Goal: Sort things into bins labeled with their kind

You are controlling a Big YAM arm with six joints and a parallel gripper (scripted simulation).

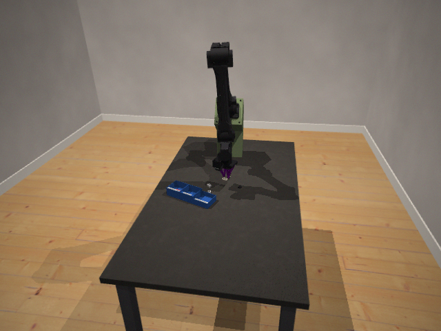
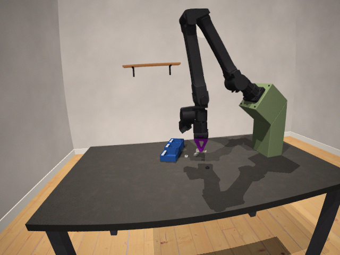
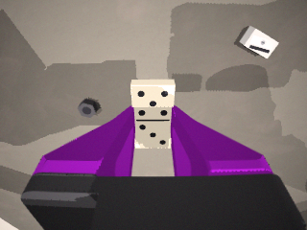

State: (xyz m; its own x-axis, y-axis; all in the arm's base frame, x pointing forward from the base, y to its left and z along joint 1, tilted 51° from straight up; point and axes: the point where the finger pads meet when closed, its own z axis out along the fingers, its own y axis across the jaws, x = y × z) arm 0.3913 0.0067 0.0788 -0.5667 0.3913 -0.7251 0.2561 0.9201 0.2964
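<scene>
My hand is right at the cream domino. Round my hand: grey nut: 5 cm ahead, 9 cm to the right, 7 cm below; then red battery: 6 cm ahead, 25 cm to the right, 6 cm below; then dark hex nut: 7 cm to the left, 7 cm below.
</scene>
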